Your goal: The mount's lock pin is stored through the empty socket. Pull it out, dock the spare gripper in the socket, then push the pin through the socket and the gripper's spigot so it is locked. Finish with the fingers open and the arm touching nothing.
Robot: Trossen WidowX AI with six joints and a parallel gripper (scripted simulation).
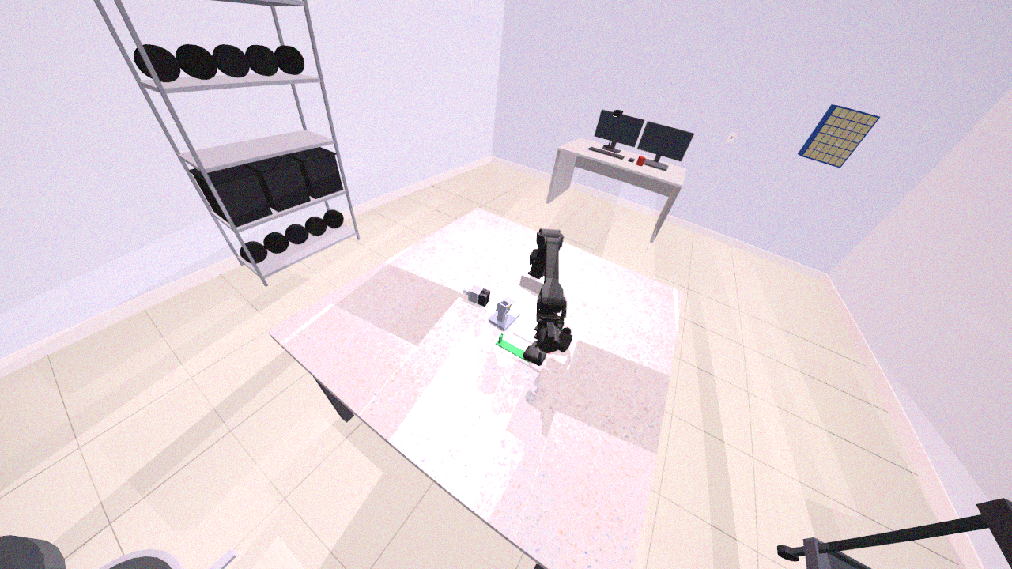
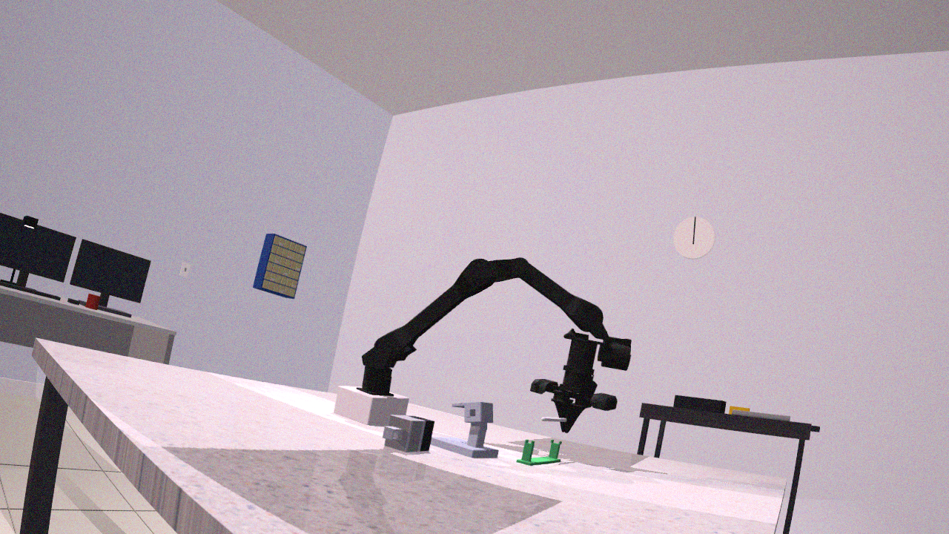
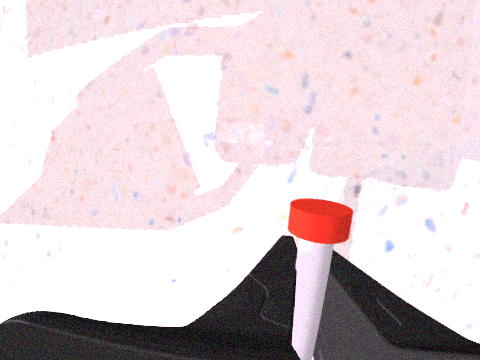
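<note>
Right now the cradle is 2 cm ahead of my gripper tip, 10 cm to the right of it and 4 cm below it. Round my gripper tip: spare gripper 7 cm behind, 38 cm to the right, 3 cm below; grey mount 6 cm behind, 22 cm to the right, 1 cm below.
</note>
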